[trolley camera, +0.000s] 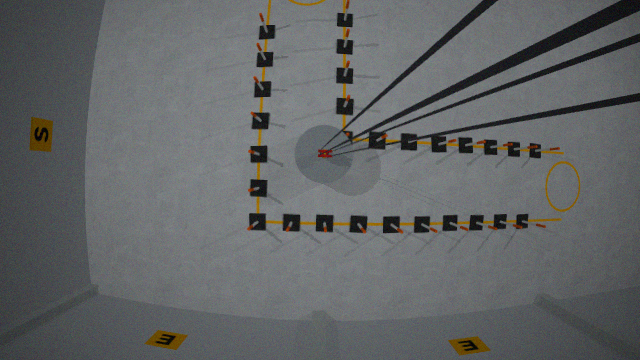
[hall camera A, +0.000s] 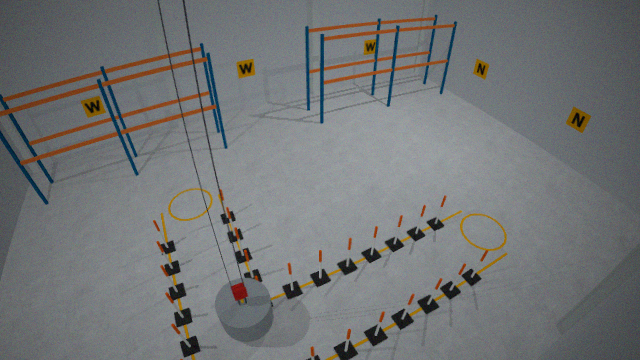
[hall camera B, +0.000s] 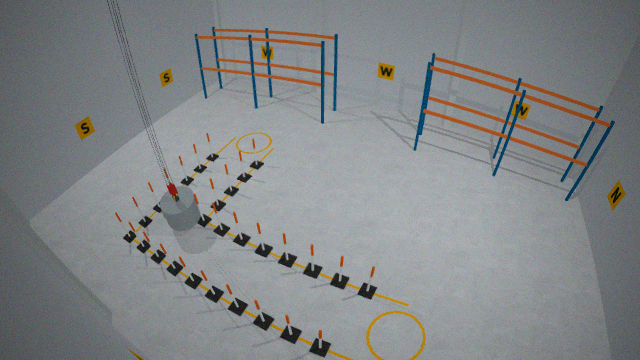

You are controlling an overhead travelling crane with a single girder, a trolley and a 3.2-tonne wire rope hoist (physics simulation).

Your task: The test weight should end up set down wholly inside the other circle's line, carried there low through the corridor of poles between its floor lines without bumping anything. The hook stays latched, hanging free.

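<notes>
The grey cylindrical test weight (hall camera A: 245, 320) (hall camera B: 181, 212) (trolley camera: 315, 167) hangs upright on the hook (hall camera A: 242, 301) (hall camera B: 175, 198) (trolley camera: 325, 154), shut on it below the red block. It is above the floor at the corridor's bend, its shadow beside it. In the trolley camera view it partly covers the inner corner pole's base (trolley camera: 349, 136); the gap there cannot be told. One yellow circle (hall camera A: 189, 220) (hall camera B: 237, 143) (trolley camera: 306, 4) lies at the end of the shorter leg. Another circle (hall camera A: 460, 230) (hall camera B: 367, 336) (trolley camera: 546, 186) lies at the end of the longer leg.
Orange-tipped poles on black bases (hall camera A: 347, 266) (hall camera B: 287, 259) (trolley camera: 324, 223) stand along both yellow floor lines. One blue and orange rack (hall camera A: 217, 100) (hall camera B: 322, 82) and a second rack (hall camera A: 322, 80) (hall camera B: 509, 133) stand by the W wall, away from the corridor.
</notes>
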